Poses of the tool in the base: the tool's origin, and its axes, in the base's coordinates. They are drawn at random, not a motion.
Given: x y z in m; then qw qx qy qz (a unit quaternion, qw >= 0).
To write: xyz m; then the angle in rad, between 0 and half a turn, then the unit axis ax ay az. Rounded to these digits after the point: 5 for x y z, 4 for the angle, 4 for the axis.
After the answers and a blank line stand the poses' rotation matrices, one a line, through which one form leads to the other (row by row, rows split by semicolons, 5 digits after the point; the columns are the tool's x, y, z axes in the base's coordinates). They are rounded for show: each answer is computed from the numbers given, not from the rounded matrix.
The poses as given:
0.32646 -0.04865 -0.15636 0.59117 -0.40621 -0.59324 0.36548
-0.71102 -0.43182 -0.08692 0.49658 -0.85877 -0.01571 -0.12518
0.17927 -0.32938 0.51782 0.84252 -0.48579 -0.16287 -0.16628
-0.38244 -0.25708 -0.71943 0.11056 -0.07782 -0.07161 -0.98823
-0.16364 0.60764 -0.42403 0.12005 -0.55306 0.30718 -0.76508
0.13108 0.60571 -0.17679 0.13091 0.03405 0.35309 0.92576
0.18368 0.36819 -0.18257 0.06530 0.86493 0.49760 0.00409
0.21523 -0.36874 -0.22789 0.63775 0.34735 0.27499 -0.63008
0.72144 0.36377 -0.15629 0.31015 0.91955 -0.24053 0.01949
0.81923 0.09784 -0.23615 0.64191 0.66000 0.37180 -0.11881
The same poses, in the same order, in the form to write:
0.32646 -0.04865 -0.15636 1.8766 -0.5036 -0.7355 0.4531
-0.71102 -0.43182 -0.08692 2.1023 -0.9894 -0.0181 -0.1442
0.17927 -0.32938 0.51782 1.1377 -0.9018 -0.3024 -0.3087
-0.38244 -0.25708 -0.71943 2.9200 -0.0783 -0.0721 -0.9943
-0.16364 0.60764 -0.42403 2.9009 -0.5571 0.3094 -0.7707
0.13108 0.60571 -0.17679 2.8790 0.0343 0.3562 0.9338
0.18368 0.36819 -0.18257 3.0109 0.8668 0.4987 0.0041
0.21523 -0.36874 -0.22789 1.7584 0.4510 0.3570 -0.8180
0.72144 0.36377 -0.15629 2.5109 0.9672 -0.2530 0.0205
0.81923 0.09784 -0.23615 1.7476 0.8607 0.4849 -0.1549

0.02898 0.04984 -0.99834; 0.91408 0.40283 0.04664; 0.40449 -0.91391 -0.03388
0.96817 0.15131 0.19940; -0.09734 -0.50632 0.85683; 0.23061 -0.84897 -0.47547
0.89165 0.43843 -0.11289; -0.12195 0.47272 0.87273; 0.43599 -0.76441 0.47497
-0.96344 0.22966 0.13797; -0.20737 -0.96530 0.15874; 0.16964 0.12433 0.97763
-0.35942 -0.15608 0.92003; -0.52348 -0.78246 -0.33725; 0.77252 -0.60283 0.19953
-0.96341 -0.21834 0.15549; 0.26643 -0.71638 0.64484; -0.02940 0.66267 0.74834
0.50475 0.86025 0.07206; 0.86132 -0.49626 -0.10889; -0.05791 0.11703 -0.99144
0.05476 0.99471 -0.08697; -0.61263 -0.03531 -0.78958; -0.78847 0.09651 0.60746
0.88353 -0.45445 -0.11336; -0.43027 -0.69190 -0.57977; 0.18504 0.56102 -0.80685
0.69530 0.64331 0.32050; 0.33825 0.10057 -0.93567; -0.63415 0.75897 -0.14767

